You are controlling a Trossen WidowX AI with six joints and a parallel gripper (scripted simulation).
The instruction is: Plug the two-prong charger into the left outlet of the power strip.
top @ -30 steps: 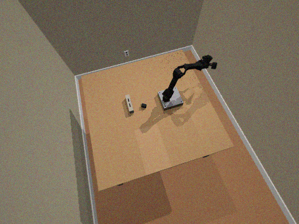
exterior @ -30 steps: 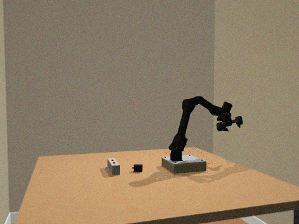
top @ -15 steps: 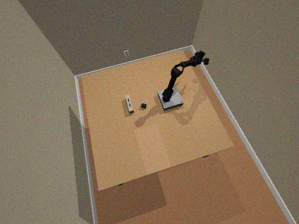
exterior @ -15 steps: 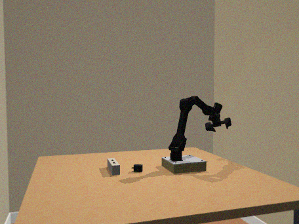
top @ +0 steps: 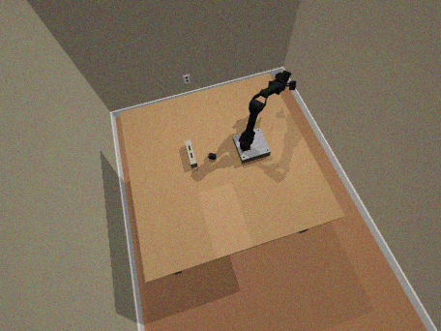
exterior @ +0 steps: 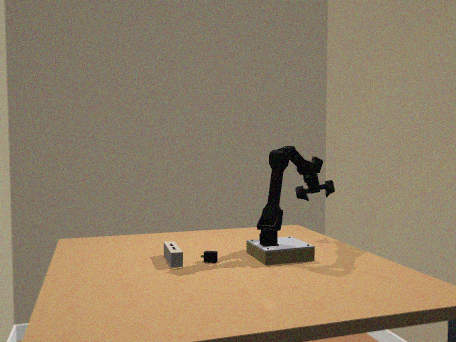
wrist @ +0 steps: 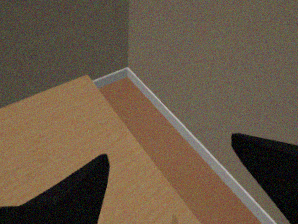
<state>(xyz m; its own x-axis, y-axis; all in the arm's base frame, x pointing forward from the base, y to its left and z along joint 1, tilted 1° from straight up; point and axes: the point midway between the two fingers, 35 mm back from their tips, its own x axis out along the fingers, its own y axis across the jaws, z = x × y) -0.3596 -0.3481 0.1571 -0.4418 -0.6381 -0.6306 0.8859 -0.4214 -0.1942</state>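
The black two-prong charger lies 63 cm ahead of my gripper tip, 37 cm to the left of it and 17 cm below it.
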